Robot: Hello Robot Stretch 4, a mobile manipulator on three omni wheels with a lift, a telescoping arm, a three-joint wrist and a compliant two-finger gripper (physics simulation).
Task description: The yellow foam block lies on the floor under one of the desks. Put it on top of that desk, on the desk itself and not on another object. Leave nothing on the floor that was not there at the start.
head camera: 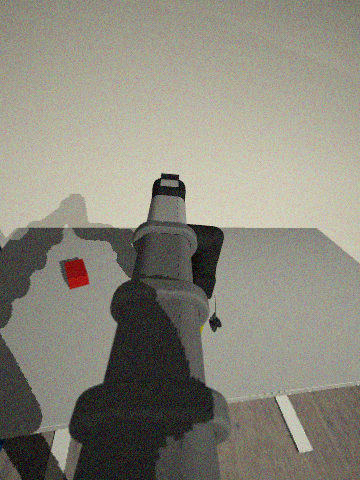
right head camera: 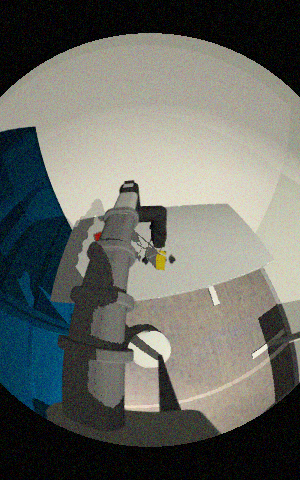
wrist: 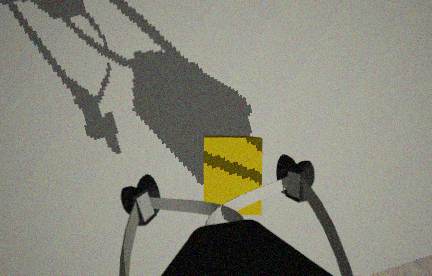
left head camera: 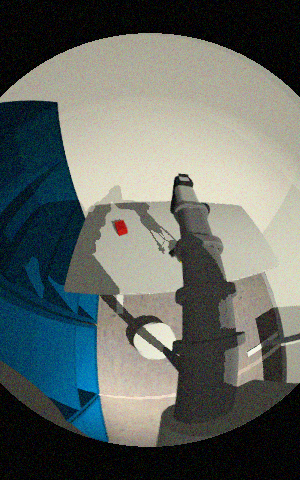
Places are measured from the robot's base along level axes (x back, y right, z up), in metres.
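Pixels of known places: gripper, between the fingertips: (right head camera: 158,262) (wrist: 217,180); robot's base, origin of its link: (right head camera: 149,347) (left head camera: 153,339).
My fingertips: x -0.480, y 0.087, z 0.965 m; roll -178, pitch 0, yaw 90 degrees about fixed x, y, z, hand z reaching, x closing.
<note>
Ahead of a thing's pixels: the offset from my fingertips to its middle. Level surfaces: height alone.
The yellow foam block @[dx -0.010, dy +0.012, dz +0.003 m] (right head camera: 160,262) (wrist: 225,145) stands on the grey desk top @[dz -0.042 m] (head camera: 290,310) (left head camera: 140,272) (right head camera: 215,240) (wrist: 360,100), as far as the views show. A thin yellow sliver of it shows beside the arm in the head camera view. My gripper (right head camera: 158,259) (wrist: 217,180) is open, pointing down over the desk. Its fingertips stand wide on either side of the block, with a gap to it on both sides in the wrist view. The block's near end is partly hidden by the gripper's bands. In the head camera view the arm hides most of the gripper.
A red block @[dx -0.204, dy -0.386, dz -0.019 m] (head camera: 76,273) (left head camera: 121,227) (right head camera: 97,236) lies on the left part of the desk. A large blue object (left head camera: 30,320) (right head camera: 47,345) stands at the left. A white disc (left head camera: 157,342) (right head camera: 152,350) shows low in front of the desk. A wall rises behind the desk.
</note>
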